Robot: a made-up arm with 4 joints.
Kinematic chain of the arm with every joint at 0, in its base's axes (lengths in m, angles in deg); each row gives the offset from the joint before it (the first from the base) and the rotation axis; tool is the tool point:
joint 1: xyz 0 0 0.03 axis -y
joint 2: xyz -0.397 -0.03 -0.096 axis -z
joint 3: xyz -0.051 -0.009 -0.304 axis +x
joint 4: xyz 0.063 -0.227 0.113 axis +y
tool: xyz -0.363 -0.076 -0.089
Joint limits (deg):
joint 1: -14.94..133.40
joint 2: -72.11..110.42
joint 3: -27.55..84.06
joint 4: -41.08..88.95
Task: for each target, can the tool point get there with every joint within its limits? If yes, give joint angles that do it. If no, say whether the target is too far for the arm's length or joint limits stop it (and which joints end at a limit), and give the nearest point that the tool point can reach.
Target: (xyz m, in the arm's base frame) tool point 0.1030 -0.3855 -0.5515
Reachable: yes | joints 96.14 -16.98 -4.63 50.48
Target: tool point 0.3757 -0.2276 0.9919
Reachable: no: joint limits stop it (at a limit: joint 1, joint 2, joint 3, joint 4) | nearest point 0.4295 -0.2669 0.5252 | short by 0.471 m
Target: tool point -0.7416 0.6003 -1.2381
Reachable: no: too far | nearest point -0.5236 0.2780 -0.8654 | short by 0.539 m
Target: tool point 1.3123 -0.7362 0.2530
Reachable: no: too far | nearest point 0.9023 -0.4969 0.0252 | short by 0.527 m
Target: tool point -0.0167 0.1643 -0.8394
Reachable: yes | joints 77.86 80.15 20.02 54.91
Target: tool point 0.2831 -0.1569 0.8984
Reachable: no: joint limits stop it (at a limit: joint 1, joint 2, joint 4) | nearest point 0.4241 -0.2677 0.5234 | short by 0.416 m
